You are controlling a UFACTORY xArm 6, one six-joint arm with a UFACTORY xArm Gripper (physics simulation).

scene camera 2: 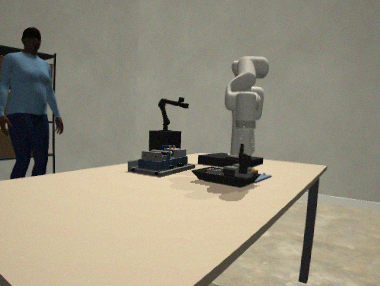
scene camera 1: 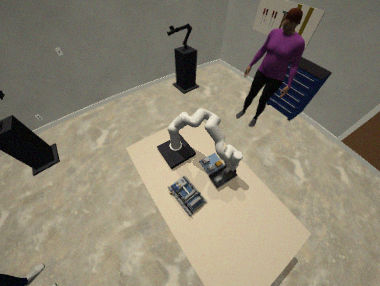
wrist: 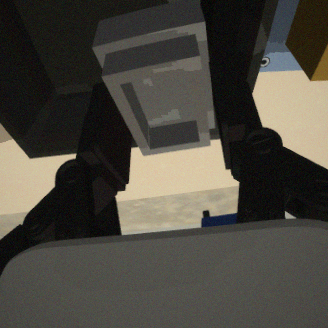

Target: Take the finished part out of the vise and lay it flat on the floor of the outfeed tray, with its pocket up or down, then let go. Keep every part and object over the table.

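My gripper is shut on a grey block-shaped part, with a finger on each side. The part's rectangular pocket faces the wrist camera. The black outfeed tray lies under and beside the gripper, its dark wall behind the part in the wrist view. The gripper is low at the tray's side nearer the blue plate; whether the part touches the tray floor cannot be told. Another grey piece shows in the tray. The blue and grey vise stands apart from the tray.
A blue plate with grey pieces and a yellow block lies right beside the tray. The arm's black base stands behind. The table's long edge runs beyond the tray. A person stands off the table.
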